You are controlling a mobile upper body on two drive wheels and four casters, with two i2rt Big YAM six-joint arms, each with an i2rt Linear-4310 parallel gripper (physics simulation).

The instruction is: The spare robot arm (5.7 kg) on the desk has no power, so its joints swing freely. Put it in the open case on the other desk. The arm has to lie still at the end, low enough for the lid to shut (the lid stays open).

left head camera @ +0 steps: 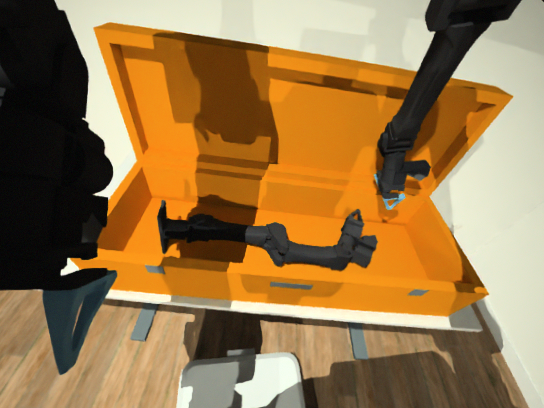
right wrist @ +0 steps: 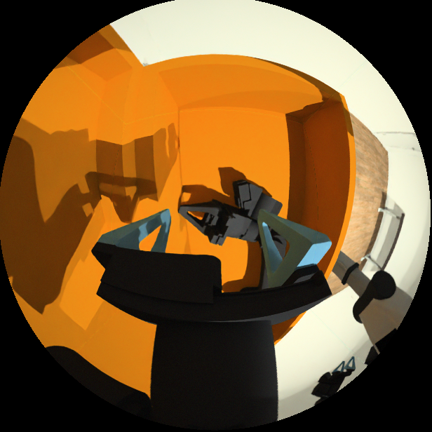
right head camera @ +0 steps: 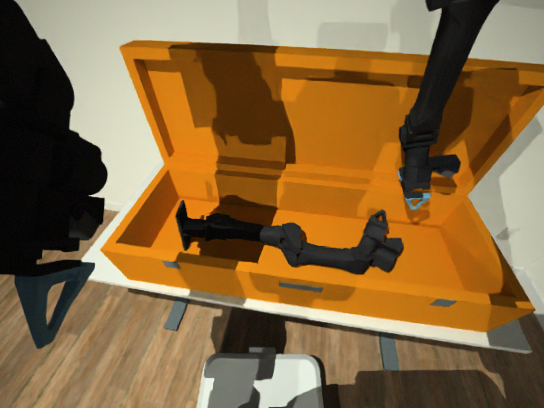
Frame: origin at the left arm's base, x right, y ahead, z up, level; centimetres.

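Seen in the pictures: left gripper, between the fingertips: [left head camera: 3,373]; right gripper, between the fingertips: [left head camera: 385,200] [right head camera: 410,200].
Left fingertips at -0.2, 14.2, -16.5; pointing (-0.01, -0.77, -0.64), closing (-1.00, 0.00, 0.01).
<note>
Offsets run from my left fingertips to a thing's top centre, as dx, dy, dz. "pt": to the spot under its first point. Level surfaces: height alone.
The dark spare arm [left head camera: 310,254] [right head camera: 330,256] [right wrist: 240,227] lies stretched along the inside of the orange open case @[pt +9.1, +26.4, -39.9] [left head camera: 200,280] [right head camera: 240,286] [right wrist: 225,75]. Its base plate stands on edge near the case's left end; its bent gripper end lies toward the right. Its exact height against the rim is hard to tell. My right gripper [left head camera: 389,192] [right head camera: 411,194] [right wrist: 214,213] is open and empty, above the case's back right part, apart from the spare arm. My left gripper [left head camera: 77,315] [right head camera: 52,305] [right wrist: 348,358] is open and empty, in front of the case's left end.
The raised lid @[pt +48.1, +68.2, -8.4] [left head camera: 325,115] [right head camera: 340,115] leans back behind the case, with my right forearm in front of it. The case stands on a white desk @[dz -52.4] [left head camera: 300,312] [right head camera: 95,265]. A white rounded box [left head camera: 270,375] [right head camera: 300,372] shows at the bottom, before the desk.
</note>
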